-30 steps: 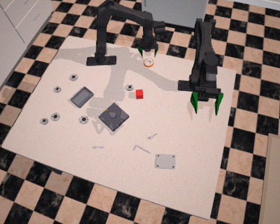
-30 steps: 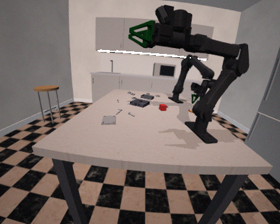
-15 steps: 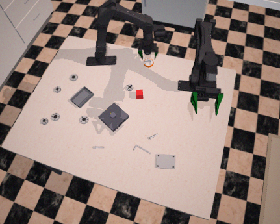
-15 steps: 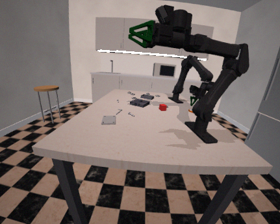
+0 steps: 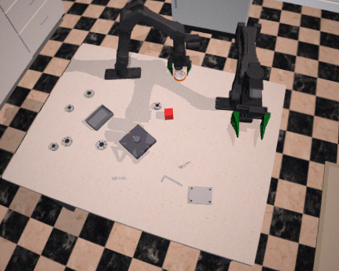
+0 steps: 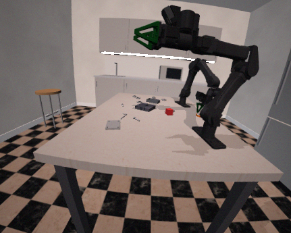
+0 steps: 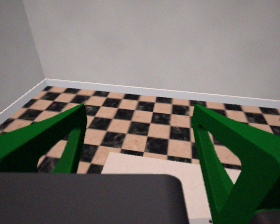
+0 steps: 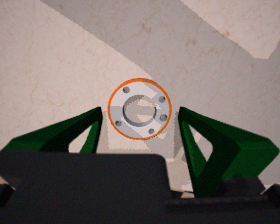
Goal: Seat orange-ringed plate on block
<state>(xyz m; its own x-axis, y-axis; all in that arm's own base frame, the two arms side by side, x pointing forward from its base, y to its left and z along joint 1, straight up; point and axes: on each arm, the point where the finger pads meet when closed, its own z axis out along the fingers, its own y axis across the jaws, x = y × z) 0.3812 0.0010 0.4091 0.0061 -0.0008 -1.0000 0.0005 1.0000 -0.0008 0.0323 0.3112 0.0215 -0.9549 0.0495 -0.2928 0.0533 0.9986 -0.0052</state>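
My right gripper is now 25 cm short of the red cube and 4 cm to the right of it. Also, from my right hand: grey tray (38 cm ahead, 29 cm to the right, 1 cm below); light grey plate (57 cm ahead, 31 cm to the left, 2 cm below); dark grey block (42 cm ahead, 8 cm to the right).
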